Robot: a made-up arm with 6 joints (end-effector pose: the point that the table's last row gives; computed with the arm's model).
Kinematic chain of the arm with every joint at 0, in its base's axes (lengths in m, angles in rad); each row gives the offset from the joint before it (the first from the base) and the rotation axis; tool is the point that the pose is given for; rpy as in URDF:
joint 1: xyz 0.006 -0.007 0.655 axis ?
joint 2: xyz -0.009 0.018 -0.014 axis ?
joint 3: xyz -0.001 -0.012 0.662 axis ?
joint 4: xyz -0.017 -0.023 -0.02 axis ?
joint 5: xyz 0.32 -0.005 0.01 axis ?
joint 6: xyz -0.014 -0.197 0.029 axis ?
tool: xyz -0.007 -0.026 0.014 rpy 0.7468 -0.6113 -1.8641
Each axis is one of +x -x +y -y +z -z.
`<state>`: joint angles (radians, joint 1 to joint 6).
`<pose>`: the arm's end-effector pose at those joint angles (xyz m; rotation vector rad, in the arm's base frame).
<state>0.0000 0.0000 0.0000 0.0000 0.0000 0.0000</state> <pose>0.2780 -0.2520 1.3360 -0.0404 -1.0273 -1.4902</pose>
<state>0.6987 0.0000 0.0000 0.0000 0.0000 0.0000</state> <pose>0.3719 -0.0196 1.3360 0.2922 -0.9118 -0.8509</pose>
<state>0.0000 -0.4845 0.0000 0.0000 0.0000 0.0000</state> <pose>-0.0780 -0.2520 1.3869 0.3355 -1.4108 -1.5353</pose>
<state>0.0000 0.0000 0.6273 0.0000 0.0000 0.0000</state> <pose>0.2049 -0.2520 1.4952 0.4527 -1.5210 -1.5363</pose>
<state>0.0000 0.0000 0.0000 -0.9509 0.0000 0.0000</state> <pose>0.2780 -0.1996 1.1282 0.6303 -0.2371 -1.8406</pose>
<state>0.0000 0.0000 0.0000 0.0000 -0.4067 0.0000</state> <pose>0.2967 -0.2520 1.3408 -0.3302 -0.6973 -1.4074</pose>
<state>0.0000 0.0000 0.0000 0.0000 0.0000 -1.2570</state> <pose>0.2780 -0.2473 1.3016 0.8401 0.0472 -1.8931</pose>
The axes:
joint 1: +z
joint 2: +y
joint 3: -y
joint 4: -x
joint 5: -y
joint 6: -x

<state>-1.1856 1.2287 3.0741 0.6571 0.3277 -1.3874</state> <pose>-0.0084 -0.4670 1.1017 0.7280 -2.8228 -0.6910</pose>
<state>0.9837 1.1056 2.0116 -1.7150 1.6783 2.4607</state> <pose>0.4850 0.7531 1.0355 -0.4207 -0.8735 -1.9653</pose>
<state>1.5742 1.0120 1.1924 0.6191 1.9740 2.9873</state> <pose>0.1718 0.8221 1.1118 0.0868 1.5352 1.7396</pose>
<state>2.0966 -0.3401 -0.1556 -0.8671 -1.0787 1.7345</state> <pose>0.0956 0.1904 1.2033 1.1273 -0.9369 1.6788</pose>
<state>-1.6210 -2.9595 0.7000 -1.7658 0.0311 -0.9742</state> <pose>0.0339 0.4878 0.0664 0.1717 -0.9801 0.3226</pose>
